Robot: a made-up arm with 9 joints.
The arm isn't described. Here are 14 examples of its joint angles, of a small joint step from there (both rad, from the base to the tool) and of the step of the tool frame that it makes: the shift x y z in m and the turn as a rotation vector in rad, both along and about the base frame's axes.
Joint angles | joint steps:
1: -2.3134 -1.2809 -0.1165 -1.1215 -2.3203 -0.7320 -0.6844 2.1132 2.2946 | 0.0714 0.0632 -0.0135 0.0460 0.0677 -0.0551 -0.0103 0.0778 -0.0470
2: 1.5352 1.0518 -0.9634 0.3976 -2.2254 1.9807 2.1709 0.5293 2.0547 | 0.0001 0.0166 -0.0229 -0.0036 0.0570 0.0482 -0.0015 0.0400 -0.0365
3: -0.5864 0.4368 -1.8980 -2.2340 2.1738 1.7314 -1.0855 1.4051 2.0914 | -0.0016 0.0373 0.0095 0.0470 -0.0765 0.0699 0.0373 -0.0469 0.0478
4: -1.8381 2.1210 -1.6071 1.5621 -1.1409 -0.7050 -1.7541 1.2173 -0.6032 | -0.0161 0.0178 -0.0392 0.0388 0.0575 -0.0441 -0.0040 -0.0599 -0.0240
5: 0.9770 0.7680 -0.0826 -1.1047 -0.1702 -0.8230 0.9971 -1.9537 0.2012 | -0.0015 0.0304 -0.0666 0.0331 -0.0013 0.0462 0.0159 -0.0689 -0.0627
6: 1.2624 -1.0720 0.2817 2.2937 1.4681 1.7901 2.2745 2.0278 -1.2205 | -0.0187 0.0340 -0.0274 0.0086 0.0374 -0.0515 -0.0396 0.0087 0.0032
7: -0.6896 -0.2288 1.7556 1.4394 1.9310 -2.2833 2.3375 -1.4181 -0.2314 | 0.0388 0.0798 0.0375 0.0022 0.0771 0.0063 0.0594 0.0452 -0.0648
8: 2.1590 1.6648 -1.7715 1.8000 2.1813 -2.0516 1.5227 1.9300 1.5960 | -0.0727 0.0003 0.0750 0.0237 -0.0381 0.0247 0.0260 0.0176 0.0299
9: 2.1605 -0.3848 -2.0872 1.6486 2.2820 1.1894 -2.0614 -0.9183 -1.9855 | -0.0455 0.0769 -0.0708 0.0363 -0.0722 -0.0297 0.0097 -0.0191 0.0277
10: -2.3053 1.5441 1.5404 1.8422 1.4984 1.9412 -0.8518 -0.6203 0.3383 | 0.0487 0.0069 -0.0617 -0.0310 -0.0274 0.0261 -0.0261 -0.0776 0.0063
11: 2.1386 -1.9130 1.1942 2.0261 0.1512 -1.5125 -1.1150 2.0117 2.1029 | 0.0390 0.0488 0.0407 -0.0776 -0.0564 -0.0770 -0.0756 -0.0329 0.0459
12: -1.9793 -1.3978 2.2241 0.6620 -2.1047 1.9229 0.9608 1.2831 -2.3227 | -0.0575 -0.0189 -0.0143 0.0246 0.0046 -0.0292 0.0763 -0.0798 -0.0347
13: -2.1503 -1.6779 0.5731 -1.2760 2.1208 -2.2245 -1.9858 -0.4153 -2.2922 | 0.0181 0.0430 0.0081 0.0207 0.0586 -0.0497 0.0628 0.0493 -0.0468
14: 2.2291 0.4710 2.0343 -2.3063 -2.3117 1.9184 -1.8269 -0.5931 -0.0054 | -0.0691 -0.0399 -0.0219 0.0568 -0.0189 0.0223 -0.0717 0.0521 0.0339
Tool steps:
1: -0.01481 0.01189 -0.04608 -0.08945 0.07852 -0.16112
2: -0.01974 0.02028 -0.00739 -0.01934 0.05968 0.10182
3: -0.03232 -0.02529 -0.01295 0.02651 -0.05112 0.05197
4: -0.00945 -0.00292 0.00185 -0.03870 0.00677 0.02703
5: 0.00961 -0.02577 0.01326 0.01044 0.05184 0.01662
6: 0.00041 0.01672 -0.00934 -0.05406 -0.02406 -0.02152
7: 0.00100 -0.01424 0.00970 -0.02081 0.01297 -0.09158
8: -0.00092 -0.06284 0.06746 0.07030 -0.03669 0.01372
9: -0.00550 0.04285 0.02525 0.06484 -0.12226 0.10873
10: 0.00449 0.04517 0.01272 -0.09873 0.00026 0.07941
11: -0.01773 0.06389 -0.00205 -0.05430 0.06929 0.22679
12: -0.00963 0.01131 0.01015 0.05026 -0.03359 -0.08440
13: -0.00065 0.00995 -0.01773 -0.03894 0.08033 -0.00949
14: -0.00804 -0.01757 0.01445 0.12164 -0.05465 0.00723
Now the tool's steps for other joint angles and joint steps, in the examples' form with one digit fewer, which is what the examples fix.
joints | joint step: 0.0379 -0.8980 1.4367 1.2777 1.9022 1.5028 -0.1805 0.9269 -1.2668 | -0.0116 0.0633 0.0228 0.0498 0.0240 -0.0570 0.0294 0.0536 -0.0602
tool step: -0.0106 0.0046 -0.0010 0.0772 0.0766 -0.0313
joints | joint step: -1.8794 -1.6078 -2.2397 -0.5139 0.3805 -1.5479 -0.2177 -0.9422 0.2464 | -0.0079 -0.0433 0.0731 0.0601 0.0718 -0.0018 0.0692 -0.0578 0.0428
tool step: -0.0332 -0.0090 0.0194 -0.0732 0.0564 -0.0374
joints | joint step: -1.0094 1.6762 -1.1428 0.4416 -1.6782 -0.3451 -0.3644 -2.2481 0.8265 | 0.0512 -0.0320 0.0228 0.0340 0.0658 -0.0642 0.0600 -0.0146 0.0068
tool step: 0.0067 -0.0462 -0.0306 -0.0789 -0.0455 0.0719
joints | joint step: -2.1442 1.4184 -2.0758 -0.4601 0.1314 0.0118 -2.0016 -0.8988 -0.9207 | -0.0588 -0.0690 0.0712 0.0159 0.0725 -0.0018 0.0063 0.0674 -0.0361
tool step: 0.0514 0.0604 0.0394 0.0020 0.0124 0.0040
